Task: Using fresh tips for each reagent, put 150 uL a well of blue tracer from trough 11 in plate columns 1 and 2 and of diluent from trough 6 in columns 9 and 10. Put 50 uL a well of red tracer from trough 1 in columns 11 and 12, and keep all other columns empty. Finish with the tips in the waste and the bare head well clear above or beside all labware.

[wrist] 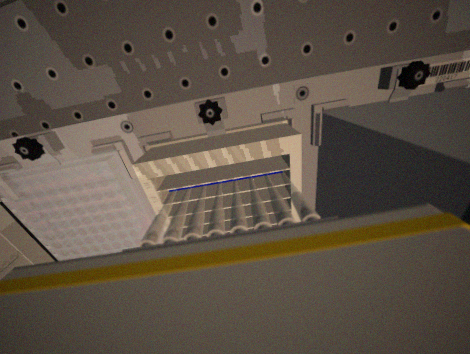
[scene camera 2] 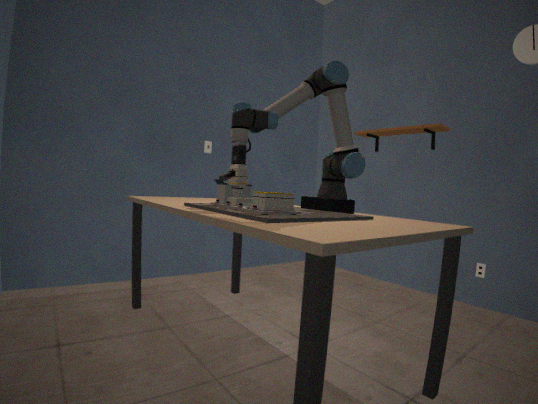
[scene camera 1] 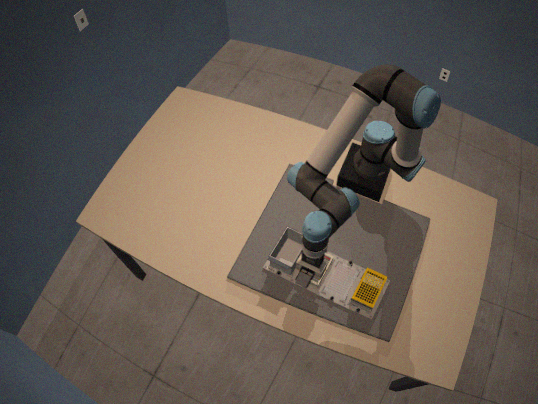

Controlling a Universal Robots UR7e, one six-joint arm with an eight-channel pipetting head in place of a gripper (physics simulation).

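Note:
My pipetting head (scene camera 1: 311,264) (scene camera 2: 238,175) (wrist: 230,205) is low over the trough reservoir (scene camera 1: 316,283) (wrist: 220,153). Eight translucent tips hang from it in a row, reaching down between the trough walls in the wrist view. A thin blue line (wrist: 226,181) shows near their lower ends; whether they touch liquid cannot be told. The clear well plate (scene camera 1: 341,280) (wrist: 75,205) is beside the reservoir, its wells pale and faintly pinkish; contents by column are unclear. The yellow-topped tip rack (scene camera 1: 370,288) (scene camera 2: 274,201) has darker holes toward the front and paler ones behind.
The grey open waste bin (scene camera 1: 288,263) (wrist: 385,165) stands beside the reservoir, on the side away from the plate. Black knobs (wrist: 210,112) (wrist: 414,75) stand along the deck edge. The deck lies on a dark mat (scene camera 1: 395,235) (scene camera 2: 345,217) in front of the arm's black base (scene camera 1: 362,185) (scene camera 2: 327,204).

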